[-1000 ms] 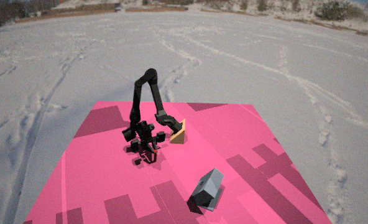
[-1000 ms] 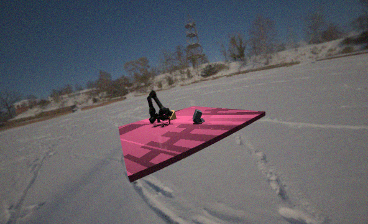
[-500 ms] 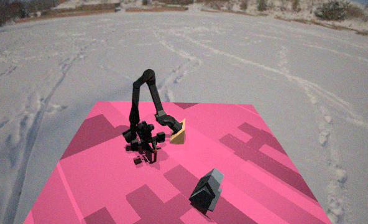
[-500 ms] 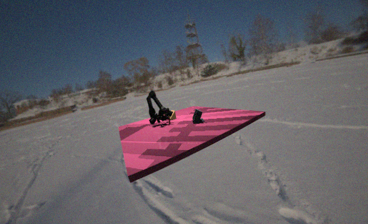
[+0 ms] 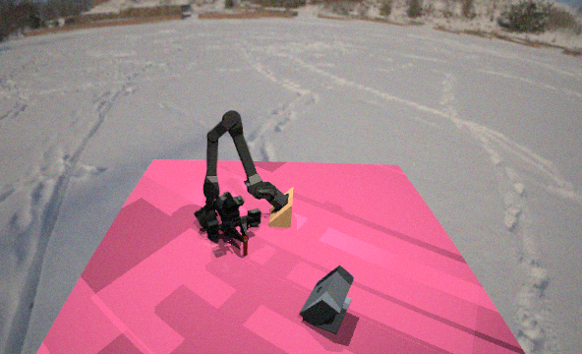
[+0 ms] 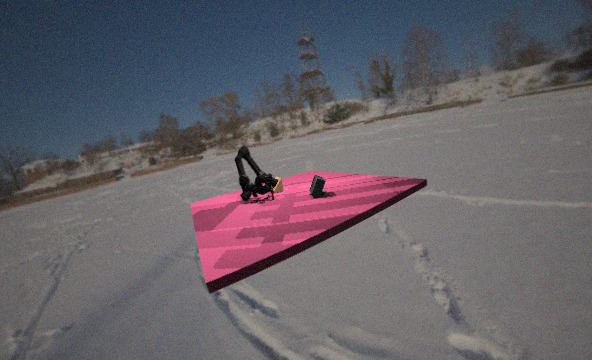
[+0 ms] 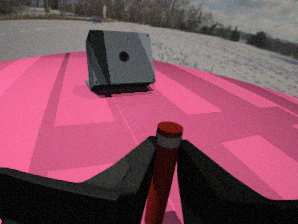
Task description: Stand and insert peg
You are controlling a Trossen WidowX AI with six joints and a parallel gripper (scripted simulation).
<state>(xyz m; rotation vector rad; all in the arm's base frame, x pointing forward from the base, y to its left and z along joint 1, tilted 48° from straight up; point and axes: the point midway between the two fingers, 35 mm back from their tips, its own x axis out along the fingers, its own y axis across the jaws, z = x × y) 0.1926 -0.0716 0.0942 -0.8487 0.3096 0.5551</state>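
The red peg lies 10 mm below my gripper tip. The rest, counted from my gripper tip: grey sloped panel 190 mm ahead, 250 mm to the left, 10 mm below.
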